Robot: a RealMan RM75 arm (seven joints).
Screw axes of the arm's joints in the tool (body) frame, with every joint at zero. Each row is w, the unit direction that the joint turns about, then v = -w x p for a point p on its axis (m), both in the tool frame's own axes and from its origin. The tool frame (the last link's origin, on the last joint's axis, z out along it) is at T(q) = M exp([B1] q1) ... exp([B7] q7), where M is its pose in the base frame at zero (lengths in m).
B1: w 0 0 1 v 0.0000 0.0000 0.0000
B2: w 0 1 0 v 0.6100 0.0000 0.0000
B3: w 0 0 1 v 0.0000 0.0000 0.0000
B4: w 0 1 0 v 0.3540 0.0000 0.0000
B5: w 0 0 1 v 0.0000 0.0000 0.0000
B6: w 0 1 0 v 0.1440 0.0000 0.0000
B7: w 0 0 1 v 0.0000 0.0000 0.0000
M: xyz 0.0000 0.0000 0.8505 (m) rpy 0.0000 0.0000 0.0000 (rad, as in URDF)
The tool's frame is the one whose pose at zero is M.
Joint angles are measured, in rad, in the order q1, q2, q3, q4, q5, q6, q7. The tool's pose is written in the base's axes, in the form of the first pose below.
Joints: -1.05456 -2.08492 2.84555 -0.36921 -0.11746 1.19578 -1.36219
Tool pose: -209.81 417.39 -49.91 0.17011 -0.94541 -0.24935 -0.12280
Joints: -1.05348 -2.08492 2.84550 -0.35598 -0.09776 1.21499 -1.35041
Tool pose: -208.25 412.26 -54.34 0.15293 -0.95100 -0.24036 -0.12019
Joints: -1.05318 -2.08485 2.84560 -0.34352 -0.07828 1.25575 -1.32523
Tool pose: -204.47 405.01 -58.76 0.12735 -0.95880 -0.22291 -0.12163
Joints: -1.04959 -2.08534 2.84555 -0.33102 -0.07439 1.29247 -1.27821
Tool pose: -200.81 398.49 -62.30 0.10795 -0.96568 -0.19839 -0.12827
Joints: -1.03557 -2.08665 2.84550 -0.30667 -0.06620 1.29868 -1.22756
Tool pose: -202.48 391.21 -68.32 0.09640 -0.97070 -0.17838 -0.12892
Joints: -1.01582 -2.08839 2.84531 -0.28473 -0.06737 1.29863 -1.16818
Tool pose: -206.12 384.30 -73.46 0.09164 -0.97427 -0.15842 -0.13156
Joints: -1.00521 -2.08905 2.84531 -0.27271 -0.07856 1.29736 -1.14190
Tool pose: -207.08 381.66 -75.63 0.09194 -0.97450 -0.15171 -0.13741
